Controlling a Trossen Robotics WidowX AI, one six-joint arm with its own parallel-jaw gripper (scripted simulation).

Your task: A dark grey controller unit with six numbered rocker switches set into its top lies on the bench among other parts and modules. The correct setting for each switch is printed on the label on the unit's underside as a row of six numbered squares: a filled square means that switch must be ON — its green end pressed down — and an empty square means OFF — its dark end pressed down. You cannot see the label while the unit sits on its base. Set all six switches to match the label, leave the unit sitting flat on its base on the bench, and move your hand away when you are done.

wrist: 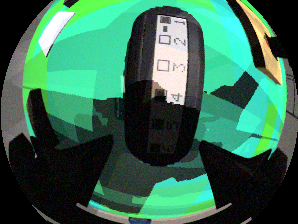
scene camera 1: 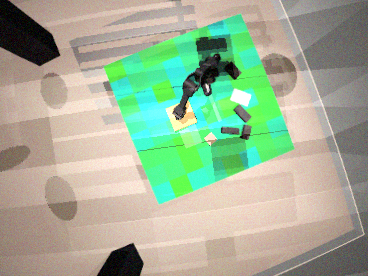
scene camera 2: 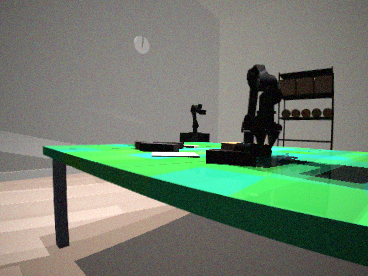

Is the gripper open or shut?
Open.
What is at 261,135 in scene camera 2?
The gripper.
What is the gripper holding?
Nothing.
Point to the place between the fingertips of the gripper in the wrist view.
At 158,143
